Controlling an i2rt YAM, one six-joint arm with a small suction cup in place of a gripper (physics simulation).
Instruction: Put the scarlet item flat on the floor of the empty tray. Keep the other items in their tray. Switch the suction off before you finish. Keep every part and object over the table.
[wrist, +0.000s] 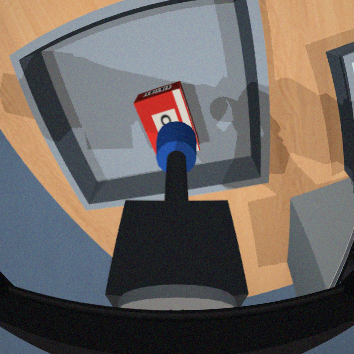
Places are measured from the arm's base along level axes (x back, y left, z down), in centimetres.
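Pixels of known places: hand at its tool point: (175, 139); arm's base at its link origin: (341, 261).
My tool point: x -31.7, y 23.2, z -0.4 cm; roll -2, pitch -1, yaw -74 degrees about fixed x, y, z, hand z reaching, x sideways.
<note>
Ahead of a thing's pixels: the offset from my tool point to its top centre. "spot": to the spot under its first point.
The scarlet box {dx +2.2, dy +1.5, dz +7.3 cm} (146, 116) lies flat on the floor of the grey tray {dx -0.4, dy +3.1, dz +5.7 cm} (165, 45), nearer the tray's lower wall. Its red top carries a white label with a dark ring mark, and a white strip runs along its right side. No other item shows in this tray. My gripper (176, 134), a blue suction cup on a black stem, is open and holds nothing. It hangs above the box, apart from it, and hides the box's lower part.
Part of a second dark-walled tray {spot: dx +1.5, dy -20.6, dz +9.2 cm} (338, 82) shows at the right edge; its contents are out of view. A grey block-like body (317, 225) stands at the lower right. The wooden table's edge (50, 175) curves down the left side, with blue floor beyond.
</note>
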